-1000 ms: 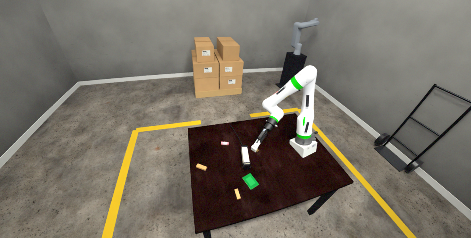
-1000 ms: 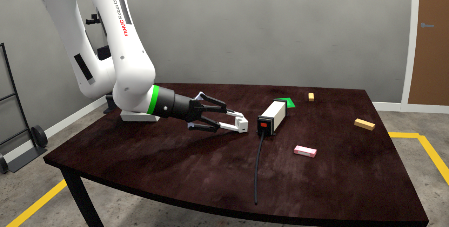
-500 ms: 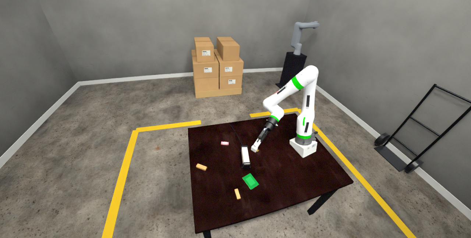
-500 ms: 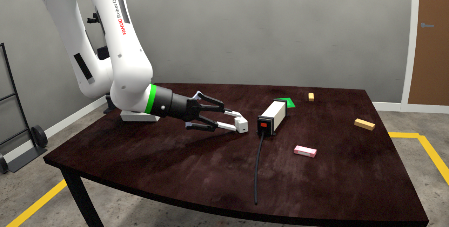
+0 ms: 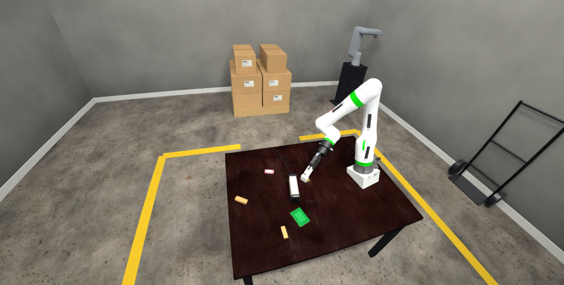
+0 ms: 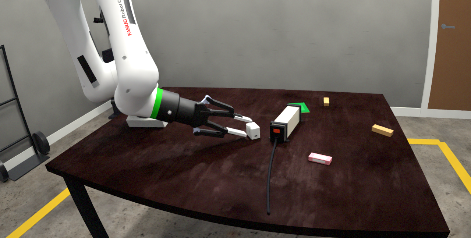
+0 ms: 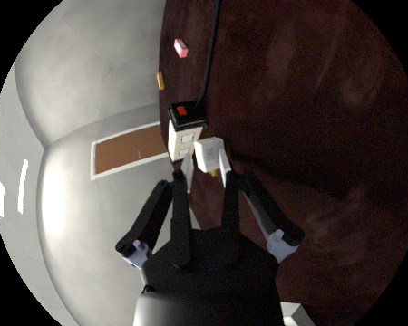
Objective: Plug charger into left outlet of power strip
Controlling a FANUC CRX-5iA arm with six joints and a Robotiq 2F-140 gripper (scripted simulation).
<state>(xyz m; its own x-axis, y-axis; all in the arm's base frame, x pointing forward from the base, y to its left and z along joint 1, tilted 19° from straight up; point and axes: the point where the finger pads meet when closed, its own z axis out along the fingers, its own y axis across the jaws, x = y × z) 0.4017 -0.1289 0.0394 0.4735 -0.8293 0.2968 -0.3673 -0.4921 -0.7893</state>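
My hand is 4 cm short of the white charger, 3 cm to the right of it and 3 cm above it. The rest, counted from my hand: power strip 17 cm ahead, 7 cm to the left, 2 cm below; flat piece 20 cm ahead, 27 cm to the left, 5 cm below; red switch 12 cm ahead, 2 cm to the right, 1 cm below.
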